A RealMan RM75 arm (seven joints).
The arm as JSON. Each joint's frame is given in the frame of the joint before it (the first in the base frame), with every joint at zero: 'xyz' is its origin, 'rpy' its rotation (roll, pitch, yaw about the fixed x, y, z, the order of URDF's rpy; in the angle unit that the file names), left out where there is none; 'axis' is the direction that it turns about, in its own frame. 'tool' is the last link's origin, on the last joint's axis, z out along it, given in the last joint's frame.
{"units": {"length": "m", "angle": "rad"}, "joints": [
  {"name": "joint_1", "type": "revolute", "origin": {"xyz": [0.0, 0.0, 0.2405]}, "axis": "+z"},
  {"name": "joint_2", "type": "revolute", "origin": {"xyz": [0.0, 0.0, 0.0], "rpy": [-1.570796, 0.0, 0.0]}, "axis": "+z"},
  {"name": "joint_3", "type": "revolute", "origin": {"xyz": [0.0, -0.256, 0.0], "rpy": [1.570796, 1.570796, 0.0]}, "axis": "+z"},
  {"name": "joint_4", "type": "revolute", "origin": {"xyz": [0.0, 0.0, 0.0], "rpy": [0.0, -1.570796, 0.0]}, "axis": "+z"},
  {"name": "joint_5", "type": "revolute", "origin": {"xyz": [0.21, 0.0, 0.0], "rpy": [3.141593, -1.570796, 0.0]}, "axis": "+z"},
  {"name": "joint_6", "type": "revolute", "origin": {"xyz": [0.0, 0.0, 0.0], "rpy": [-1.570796, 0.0, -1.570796]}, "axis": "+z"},
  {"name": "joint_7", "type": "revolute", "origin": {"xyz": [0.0, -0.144, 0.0], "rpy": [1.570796, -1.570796, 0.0]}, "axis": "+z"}
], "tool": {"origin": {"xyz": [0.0, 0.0, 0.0], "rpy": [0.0, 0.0, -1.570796]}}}
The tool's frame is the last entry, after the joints.
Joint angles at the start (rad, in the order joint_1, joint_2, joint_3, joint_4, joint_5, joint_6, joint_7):
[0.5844 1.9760 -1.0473 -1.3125 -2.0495 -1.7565 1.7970]
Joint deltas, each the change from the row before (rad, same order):
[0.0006 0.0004 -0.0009 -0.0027 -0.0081 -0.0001 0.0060]
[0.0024 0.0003 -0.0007 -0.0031 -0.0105 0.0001 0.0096]
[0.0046 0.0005 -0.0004 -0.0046 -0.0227 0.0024 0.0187]
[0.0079 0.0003 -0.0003 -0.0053 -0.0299 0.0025 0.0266]
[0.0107 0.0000 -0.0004 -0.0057 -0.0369 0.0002 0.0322]
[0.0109 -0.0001 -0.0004 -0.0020 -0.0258 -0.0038 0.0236]
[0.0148 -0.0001 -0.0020 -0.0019 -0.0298 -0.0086 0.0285]
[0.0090 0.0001 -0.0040 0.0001 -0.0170 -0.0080 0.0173]
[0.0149 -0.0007 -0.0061 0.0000 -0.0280 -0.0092 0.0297]
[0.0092 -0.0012 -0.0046 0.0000 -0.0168 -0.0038 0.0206]
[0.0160 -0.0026 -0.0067 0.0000 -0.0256 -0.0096 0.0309]
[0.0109 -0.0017 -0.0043 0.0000 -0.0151 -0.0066 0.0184]
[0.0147 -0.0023 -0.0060 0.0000 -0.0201 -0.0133 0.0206]
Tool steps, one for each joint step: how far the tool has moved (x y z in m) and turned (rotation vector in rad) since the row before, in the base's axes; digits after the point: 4 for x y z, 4 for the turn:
[0.0004 0.0002 -0.0001 0.0008 -0.0074 -0.0056]
[0.0001 0.0006 0.0000 0.0015 -0.0091 -0.0079]
[0.0007 0.0015 0.0002 0.0058 -0.0186 -0.0180]
[0.0005 0.0023 0.0004 0.0078 -0.0240 -0.0244]
[0.0004 0.0026 0.0007 0.0080 -0.0299 -0.0292]
[-0.0005 0.0018 0.0003 0.0016 -0.0208 -0.0198]
[-0.0013 0.0017 0.0000 -0.0025 -0.0252 -0.0220]
[-0.0009 0.0004 -0.0007 -0.0067 -0.0160 -0.0132]
[-0.0014 0.0014 -0.0006 -0.0048 -0.0262 -0.0226]
[-0.0010 0.0012 -0.0001 -0.0004 -0.0162 -0.0155]
[-0.0020 0.0017 0.0002 -0.0024 -0.0261 -0.0218]
[-0.0017 0.0011 0.0002 -0.0017 -0.0160 -0.0117]
[-0.0022 0.0008 0.0002 -0.0066 -0.0231 -0.0124]

